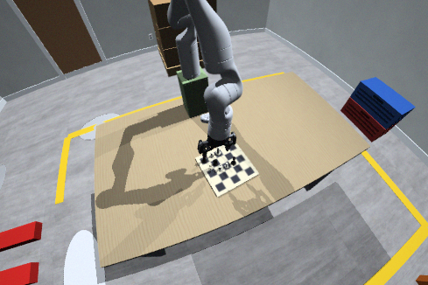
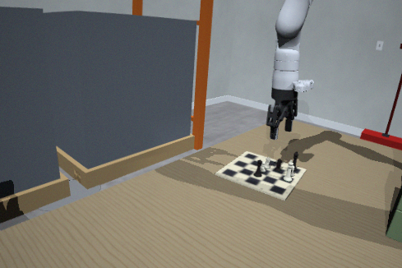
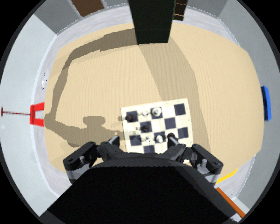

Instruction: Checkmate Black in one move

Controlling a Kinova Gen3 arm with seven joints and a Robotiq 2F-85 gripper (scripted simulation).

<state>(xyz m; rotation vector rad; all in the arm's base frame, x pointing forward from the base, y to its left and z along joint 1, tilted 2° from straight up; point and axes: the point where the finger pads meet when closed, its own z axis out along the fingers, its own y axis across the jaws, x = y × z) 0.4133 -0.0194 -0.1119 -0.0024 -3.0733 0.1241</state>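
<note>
Right now my hand is 12 cm above the chessboard, 5 cm to the right of it and 2 cm short of it. From my hand the other things lie so: white chess piece: 9 cm below, 6 cm behind, 3 cm to the left; then tall black piece: 9 cm below, 4 cm to the right, 4 cm behind.
</note>
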